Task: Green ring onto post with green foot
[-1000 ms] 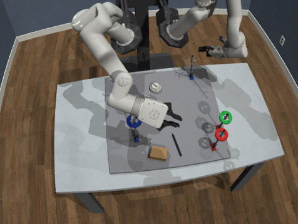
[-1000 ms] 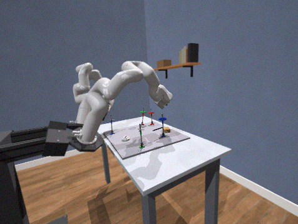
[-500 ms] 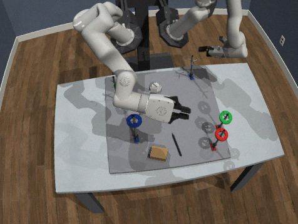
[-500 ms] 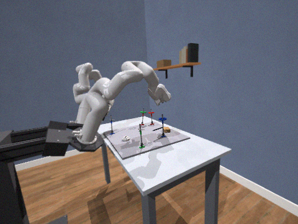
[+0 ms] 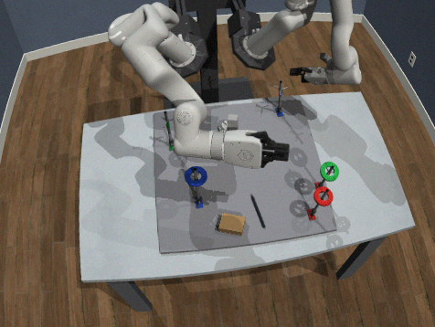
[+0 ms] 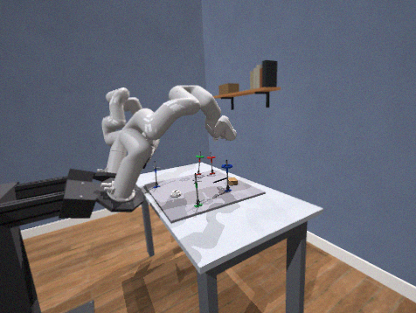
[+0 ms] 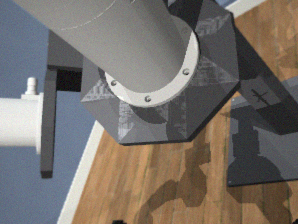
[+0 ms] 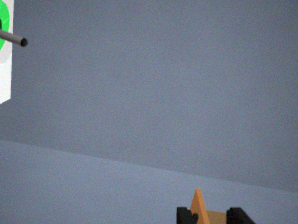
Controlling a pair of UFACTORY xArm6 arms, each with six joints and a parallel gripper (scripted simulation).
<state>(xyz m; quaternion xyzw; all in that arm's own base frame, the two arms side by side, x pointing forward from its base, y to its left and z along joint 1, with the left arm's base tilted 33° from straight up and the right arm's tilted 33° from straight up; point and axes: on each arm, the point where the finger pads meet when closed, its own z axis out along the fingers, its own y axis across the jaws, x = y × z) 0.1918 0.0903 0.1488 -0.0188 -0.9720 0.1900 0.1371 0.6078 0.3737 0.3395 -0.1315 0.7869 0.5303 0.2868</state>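
Observation:
My right gripper is now 23 cm above the green ring, 22 cm to the right of it and 5 cm past it. Also, from my right hand: black pen (37 cm below, 6 cm behind, 4 cm to the right); then blue ring (23 cm to the right, 21 cm below, 10 cm behind); then red ring (24 cm below, 17 cm to the left, 3 cm ahead).

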